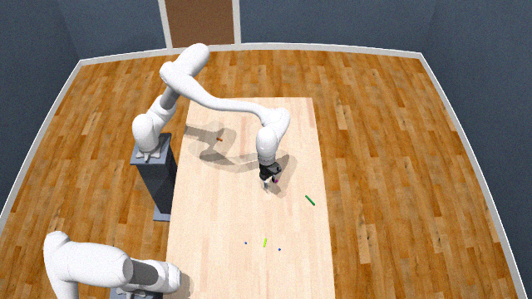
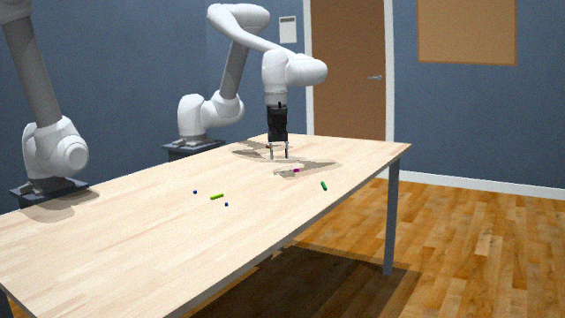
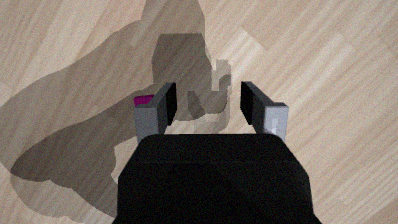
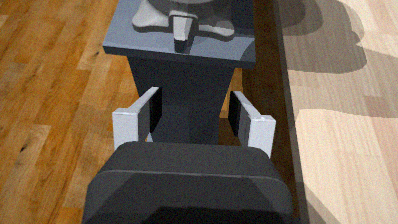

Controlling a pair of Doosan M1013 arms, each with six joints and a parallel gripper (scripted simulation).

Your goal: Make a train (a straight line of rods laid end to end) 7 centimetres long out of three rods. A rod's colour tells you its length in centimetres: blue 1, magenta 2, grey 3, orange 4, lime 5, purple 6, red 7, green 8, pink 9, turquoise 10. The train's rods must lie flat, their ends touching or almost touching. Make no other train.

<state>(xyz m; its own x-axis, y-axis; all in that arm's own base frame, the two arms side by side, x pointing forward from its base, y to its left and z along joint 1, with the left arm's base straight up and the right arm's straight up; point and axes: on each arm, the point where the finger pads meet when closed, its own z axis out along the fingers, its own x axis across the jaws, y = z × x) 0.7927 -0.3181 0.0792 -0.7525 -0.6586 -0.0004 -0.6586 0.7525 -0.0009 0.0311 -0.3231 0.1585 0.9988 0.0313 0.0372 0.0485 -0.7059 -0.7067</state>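
Note:
Right now the lime rod is 4 cm behind my left hand, 33 cm to the right of it and 7 cm below it. From my left hand the other things lie so: orange rod: 30 cm behind, 40 cm to the left, 7 cm below; magenta rod: 4 cm ahead, 6 cm to the left, 7 cm below; green rod: 22 cm ahead, 9 cm to the right, 7 cm below.

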